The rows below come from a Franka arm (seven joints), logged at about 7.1 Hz.
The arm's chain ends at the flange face. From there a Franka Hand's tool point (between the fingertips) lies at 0.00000 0.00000 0.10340 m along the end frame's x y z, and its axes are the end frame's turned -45 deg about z.
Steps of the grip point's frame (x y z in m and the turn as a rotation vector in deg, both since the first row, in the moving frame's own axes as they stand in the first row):
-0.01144, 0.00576, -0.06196, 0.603, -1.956, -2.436
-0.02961, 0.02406, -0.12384, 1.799, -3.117, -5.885
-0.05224, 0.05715, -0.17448, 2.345, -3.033, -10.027
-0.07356, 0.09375, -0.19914, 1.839, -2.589, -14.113
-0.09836, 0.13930, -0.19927, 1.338, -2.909, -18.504
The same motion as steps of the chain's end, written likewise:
-0.00079, 0.01037, -0.06189, -0.957, -1.809, -2.436
0.00225, 0.03595, -0.12364, -0.932, -3.476, -5.885
0.01022, 0.07588, -0.17425, -0.486, -3.803, -10.027
0.01975, 0.11667, -0.19898, -0.530, -3.131, -14.113
0.03395, 0.16521, -0.19911, -1.111, -3.003, -18.504

